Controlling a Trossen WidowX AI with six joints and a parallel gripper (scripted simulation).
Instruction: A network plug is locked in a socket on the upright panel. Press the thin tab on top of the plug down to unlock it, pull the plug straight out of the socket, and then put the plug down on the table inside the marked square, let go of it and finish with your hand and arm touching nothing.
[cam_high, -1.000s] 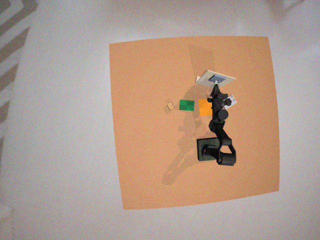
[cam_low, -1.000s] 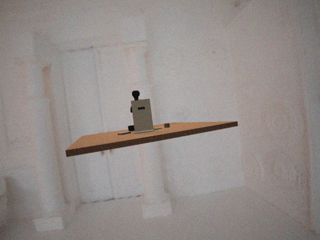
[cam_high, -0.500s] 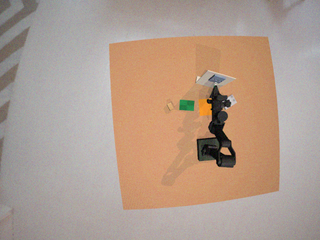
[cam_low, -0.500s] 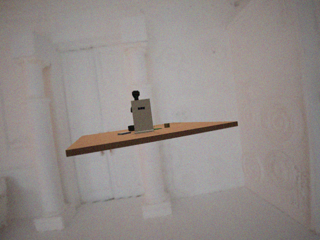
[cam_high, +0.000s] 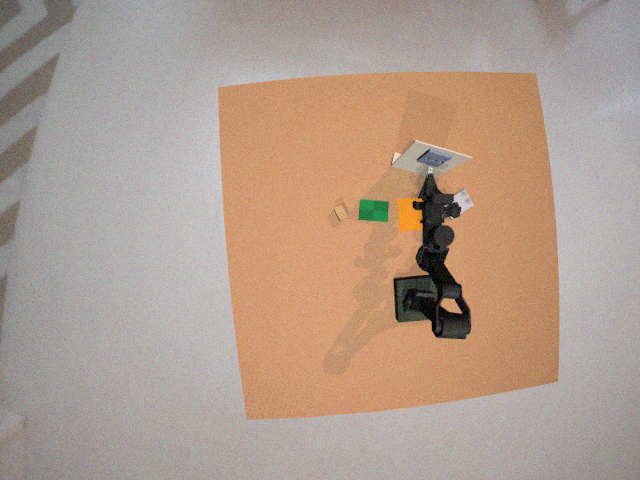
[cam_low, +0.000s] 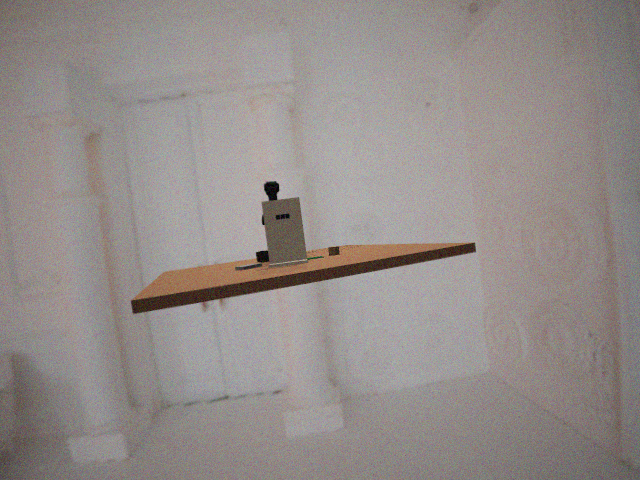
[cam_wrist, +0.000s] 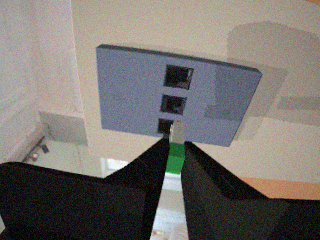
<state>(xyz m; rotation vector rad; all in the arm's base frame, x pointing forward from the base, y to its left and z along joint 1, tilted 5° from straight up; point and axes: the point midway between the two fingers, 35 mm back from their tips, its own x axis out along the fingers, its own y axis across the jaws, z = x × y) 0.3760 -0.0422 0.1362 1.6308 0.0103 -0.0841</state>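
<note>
Now: the orange marked square 100 mm behind my gripper tip, 10 mm to the right of it and 210 mm below it. The rest, counted from my gripper tip: grey upright panel: 60 mm ahead, 20 mm to the right, 80 mm below; small tan block: 80 mm behind, 260 mm to the left, 190 mm below; green plug: right at my gripper tip.
</note>
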